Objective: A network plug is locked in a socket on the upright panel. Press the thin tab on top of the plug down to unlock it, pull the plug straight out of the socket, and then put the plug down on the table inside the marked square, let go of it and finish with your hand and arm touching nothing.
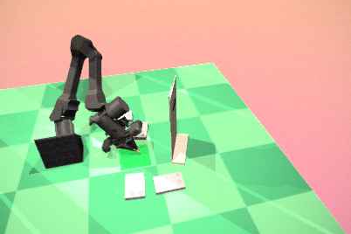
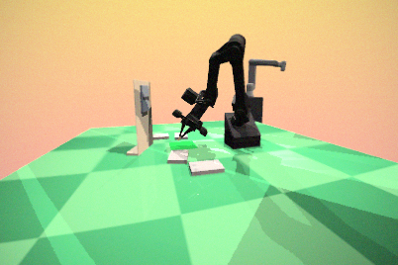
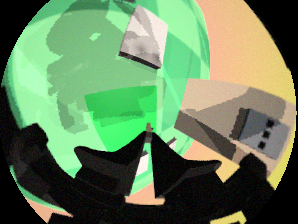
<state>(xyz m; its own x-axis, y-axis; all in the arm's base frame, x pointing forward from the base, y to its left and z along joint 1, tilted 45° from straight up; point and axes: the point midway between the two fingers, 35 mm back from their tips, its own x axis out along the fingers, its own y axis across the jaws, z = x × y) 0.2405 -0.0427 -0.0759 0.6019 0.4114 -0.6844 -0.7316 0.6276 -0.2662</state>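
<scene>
The green marked square is 4 cm below my gripper tip and 1 cm behind it. Round my gripper tip: upright panel: 16 cm ahead, 10 cm above, 1 cm to the right; network plug: right at my gripper tip.
</scene>
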